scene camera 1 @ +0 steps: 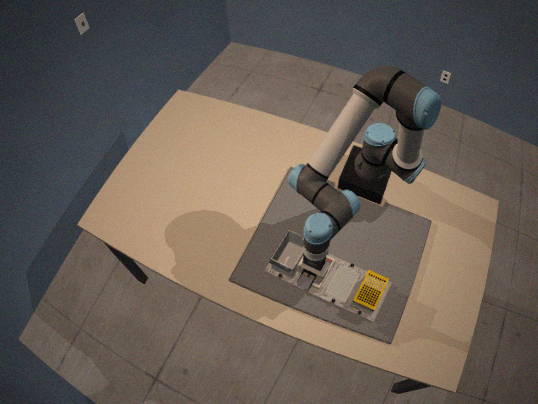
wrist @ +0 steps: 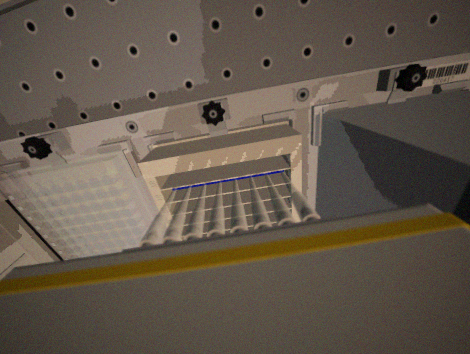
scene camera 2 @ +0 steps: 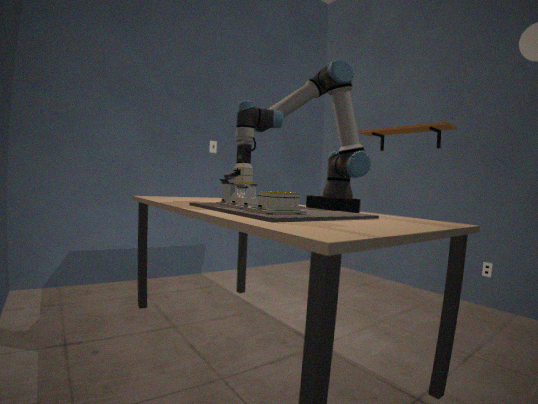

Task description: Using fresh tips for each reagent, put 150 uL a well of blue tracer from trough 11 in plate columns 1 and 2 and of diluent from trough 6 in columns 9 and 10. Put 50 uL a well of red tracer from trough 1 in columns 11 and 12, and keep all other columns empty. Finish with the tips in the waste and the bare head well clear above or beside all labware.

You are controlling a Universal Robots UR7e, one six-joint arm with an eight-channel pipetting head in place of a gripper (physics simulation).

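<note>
My pipetting head (scene camera 1: pixel 313 265) (scene camera 2: pixel 243 175) (wrist: pixel 229 186) is upright and low over the trough rack (scene camera 1: pixel 326 272) (wrist: pixel 220 152). A row of clear tips (wrist: pixel 215 215) is mounted on it. In the wrist view their lower ends meet the blue line of the trough (wrist: pixel 200 185) near the rack's far wall; how deep they reach cannot be told. The pale well plate (scene camera 1: pixel 341 283) (wrist: pixel 82 210) lies beside the rack, and its well contents cannot be read. The yellow tip rack (scene camera 1: pixel 371 290) (scene camera 2: pixel 279 202) has both dark and pale positions. The grey waste bin (scene camera 1: pixel 288 254) (wrist: pixel 360 175) stands on the rack's other side.
The labware stands in a row on a pale base plate (wrist: pixel 260 100) with black knobs (wrist: pixel 213 113). Beneath is a dark perforated mat (scene camera 1: pixel 375 240) (wrist: pixel 150 65) on the wooden table (scene camera 1: pixel 200 145) (scene camera 2: pixel 400 231). The arm's black base (scene camera 1: pixel 365 175) (scene camera 2: pixel 333 203) stands behind the mat.
</note>
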